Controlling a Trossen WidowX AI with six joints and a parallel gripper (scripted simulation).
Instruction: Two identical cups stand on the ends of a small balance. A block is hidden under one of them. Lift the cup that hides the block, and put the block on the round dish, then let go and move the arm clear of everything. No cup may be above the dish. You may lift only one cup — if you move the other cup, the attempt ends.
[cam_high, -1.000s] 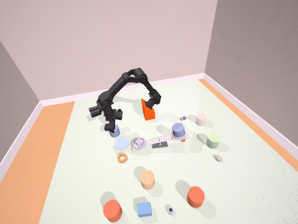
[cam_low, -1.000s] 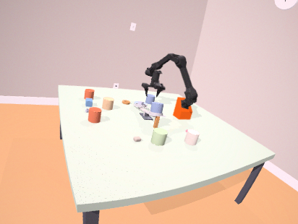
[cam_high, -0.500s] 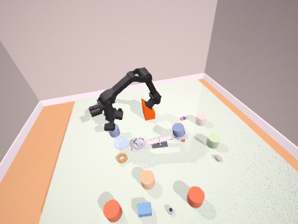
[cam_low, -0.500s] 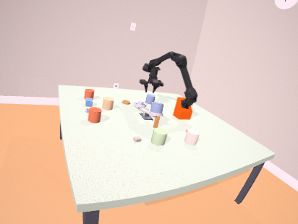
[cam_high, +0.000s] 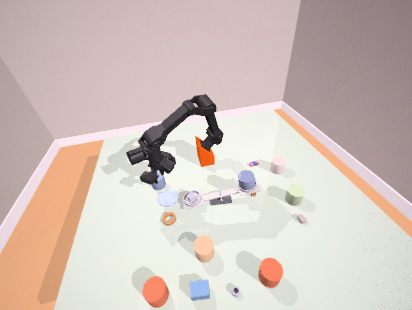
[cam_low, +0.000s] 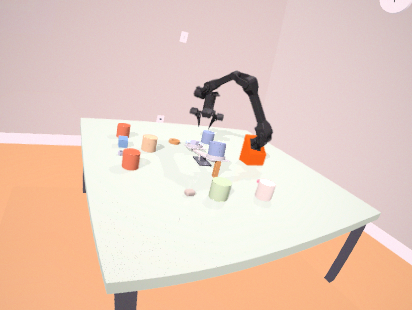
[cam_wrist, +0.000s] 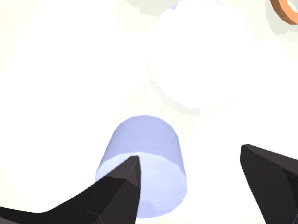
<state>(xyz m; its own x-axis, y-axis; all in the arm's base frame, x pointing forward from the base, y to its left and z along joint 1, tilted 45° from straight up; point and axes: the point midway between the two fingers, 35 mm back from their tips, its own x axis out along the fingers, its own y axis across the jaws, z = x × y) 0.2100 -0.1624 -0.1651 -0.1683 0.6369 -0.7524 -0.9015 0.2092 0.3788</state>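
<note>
Right now my gripper tip is 90 mm short of the lavender block, 140 mm to the right of it and 50 mm above it. From my gripper tip the other things lie so: balance: 90 mm ahead, 280 mm to the left, 50 mm below; round dish: 40 mm ahead, 30 mm to the left, 90 mm below; tan cylinder: 330 mm ahead, 200 mm to the left, 50 mm below.
</note>
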